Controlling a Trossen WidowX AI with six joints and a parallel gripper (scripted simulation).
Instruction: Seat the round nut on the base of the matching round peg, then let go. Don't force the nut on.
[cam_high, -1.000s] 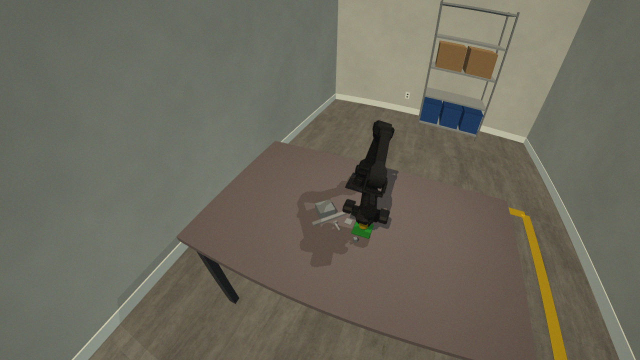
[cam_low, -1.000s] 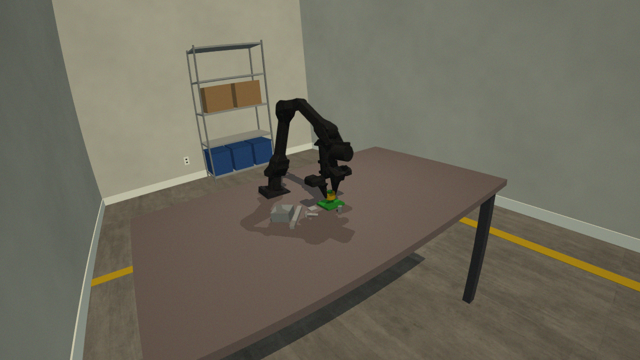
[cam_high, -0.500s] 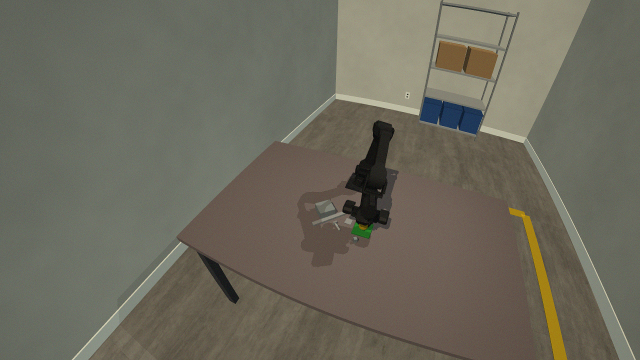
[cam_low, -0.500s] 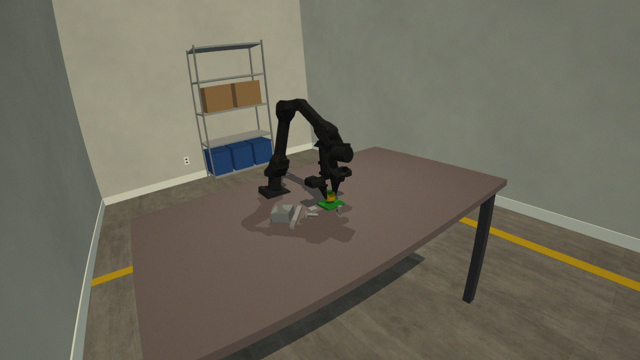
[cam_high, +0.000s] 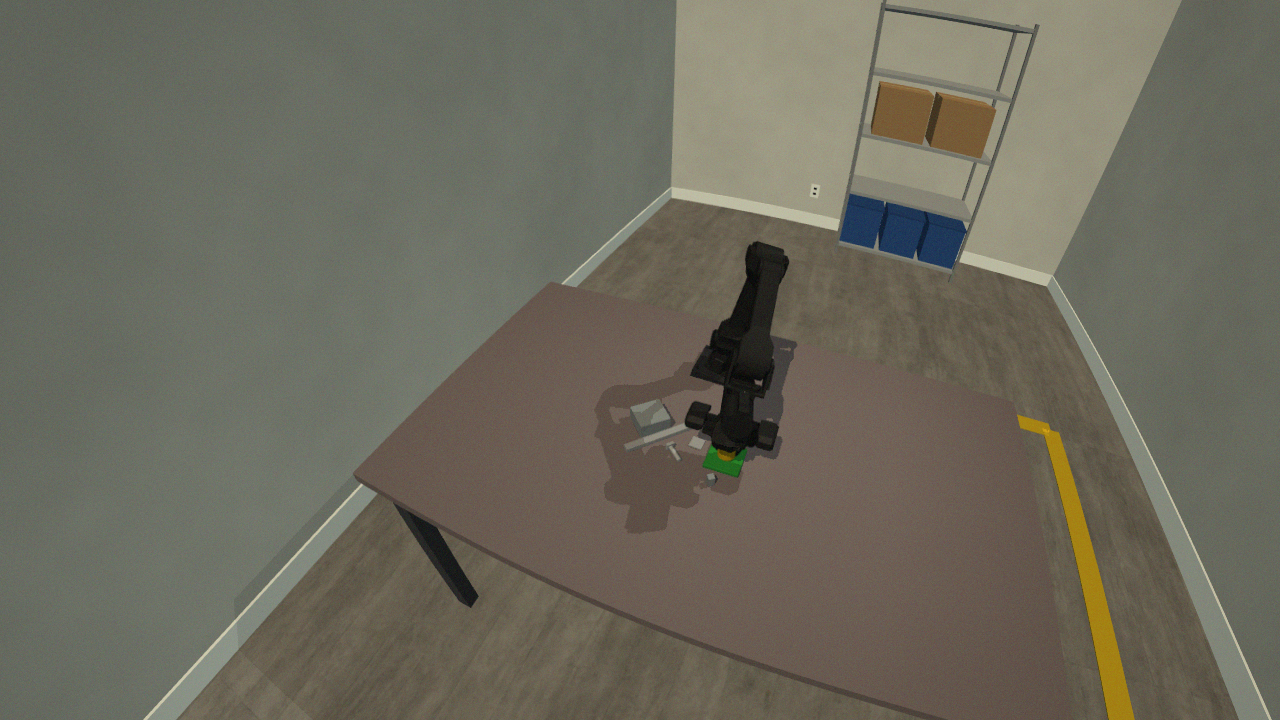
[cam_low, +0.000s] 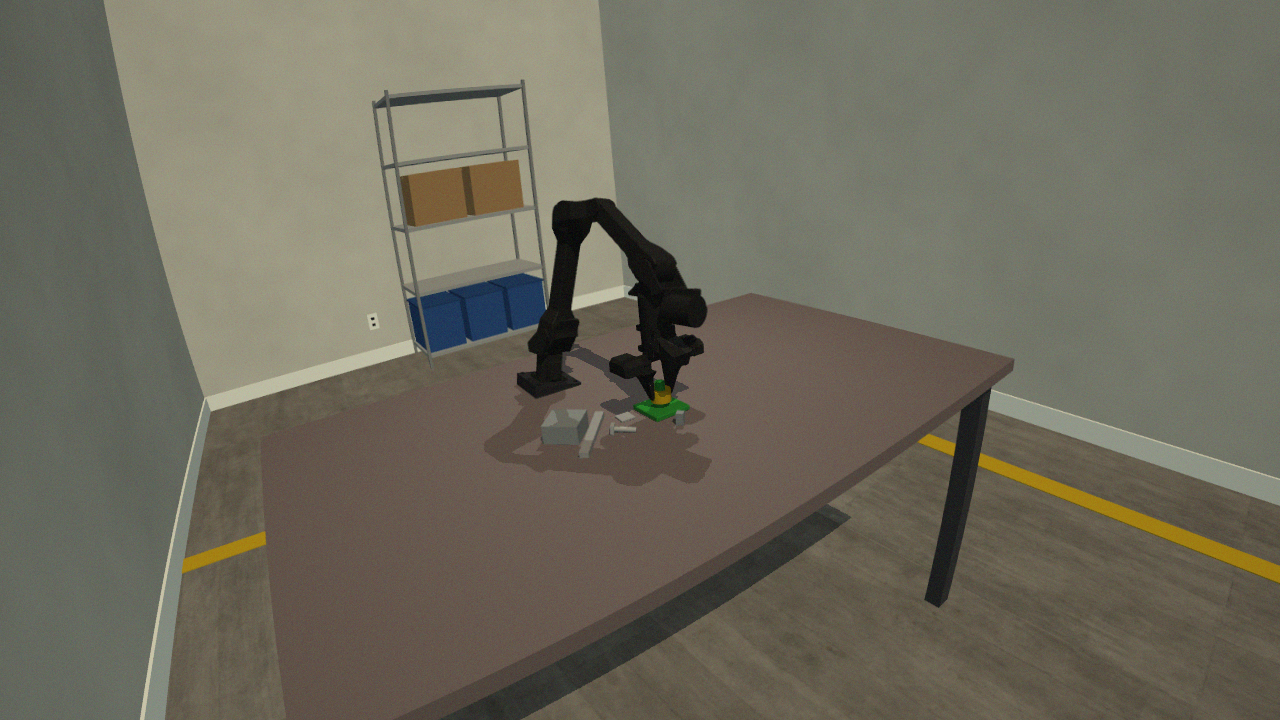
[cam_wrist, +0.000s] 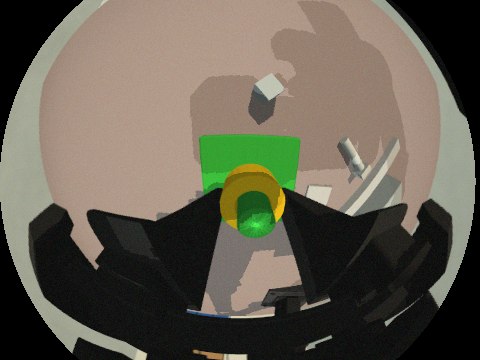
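Right now my hand is 70 mm short of the small grey cube, 50 mm above it and 10 mm to the left of it. From my hand the other things lie so: grey bar 160 mm to the right, 60 mm below; then small flat plate 70 mm to the right, 60 mm below, 20 mm behind; then bolt 110 mm to the right, 50 mm below, 30 mm ahead.
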